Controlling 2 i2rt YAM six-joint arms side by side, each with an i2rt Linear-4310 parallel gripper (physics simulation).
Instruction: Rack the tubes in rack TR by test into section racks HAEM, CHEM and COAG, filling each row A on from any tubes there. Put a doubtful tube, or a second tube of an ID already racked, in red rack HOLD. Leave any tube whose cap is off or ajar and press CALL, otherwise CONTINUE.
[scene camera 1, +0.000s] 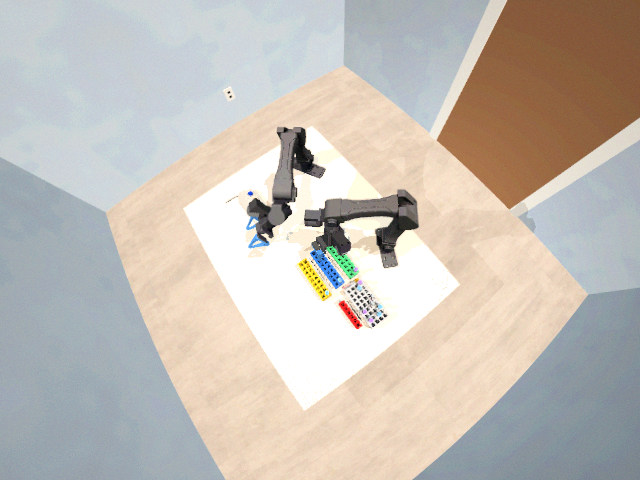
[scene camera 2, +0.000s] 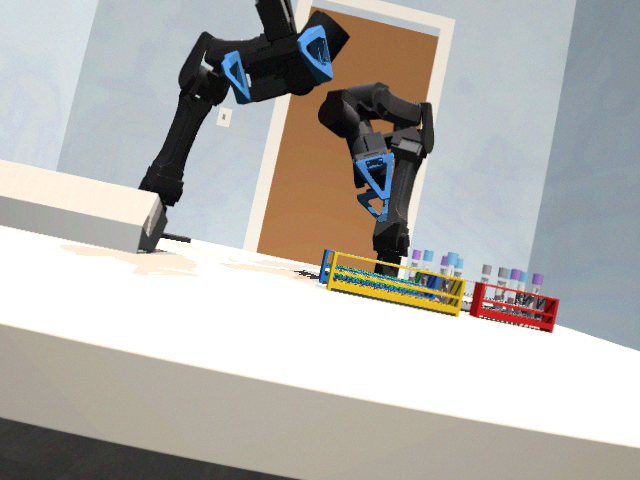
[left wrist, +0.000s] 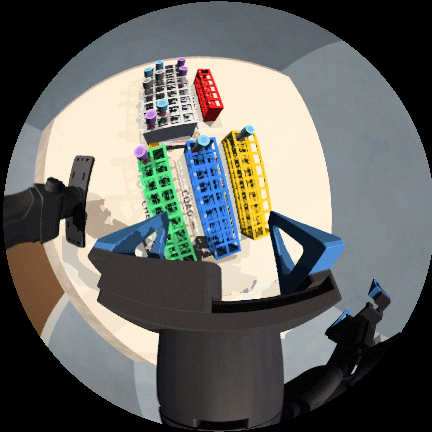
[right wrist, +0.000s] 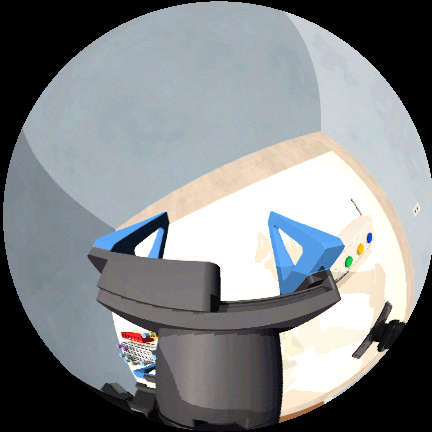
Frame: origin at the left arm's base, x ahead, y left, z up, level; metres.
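Seen in the pictures: left gripper, fingertip midpoint: (scene camera 1: 330, 257) (scene camera 2: 384, 211) (left wrist: 218, 216); right gripper, fingertip midpoint: (scene camera 1: 247, 238) (scene camera 2: 260, 58) (left wrist: 361, 295) (right wrist: 217, 216); left arm's base, link origin: (scene camera 1: 386, 247) (left wrist: 76, 200); right arm's base, link origin: (scene camera 1: 307, 167).
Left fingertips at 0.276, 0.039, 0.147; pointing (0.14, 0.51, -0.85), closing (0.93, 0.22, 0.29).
Offsets run from my left fingertips to a thing's top centre, as dx, dy, dz. "spot": to the spot under its first point.
Grey-white rack TR {-0.124, +0.205, -0.090} (left wrist: 172, 132) holds tubes capped purple, light blue and grey; cap seating and IDs are too small to judge. Red rack HOLD (scene camera 1: 349, 314) (left wrist: 215, 112) shows no tube. One purple-capped tube {-0.102, +0.056, -0.053} (left wrist: 140, 153) stands in the far left corner of the green rack (left wrist: 165, 170). One light-blue-capped tube {-0.027, +0.089, -0.053} (left wrist: 202, 142) stands at the far end of the blue rack {spot: +0.060, -0.061, -0.090} (left wrist: 227, 250), another {+0.036, +0.134, -0.053} (left wrist: 247, 131) at the yellow rack's far end. My left gripper (scene camera 2: 383, 209) (left wrist: 218, 216) is open, above the near rack ends. My right gripper (scene camera 2: 286, 91) (right wrist: 217, 216) is open and empty, high up.
A pale console {+0.327, -0.339, -0.063} (scene camera 2: 77, 201) carries a green button {+0.295, -0.329, -0.072} (right wrist: 349, 261), a yellow button {+0.321, -0.372, -0.072} (right wrist: 360, 249) and a blue button {+0.346, -0.415, -0.072} (right wrist: 369, 237). "CHE" shows left of the green rack, "COAG" between the green and blue racks. The yellow rack {+0.083, +0.062, -0.090} (scene camera 2: 392, 299) stands beside the blue one.
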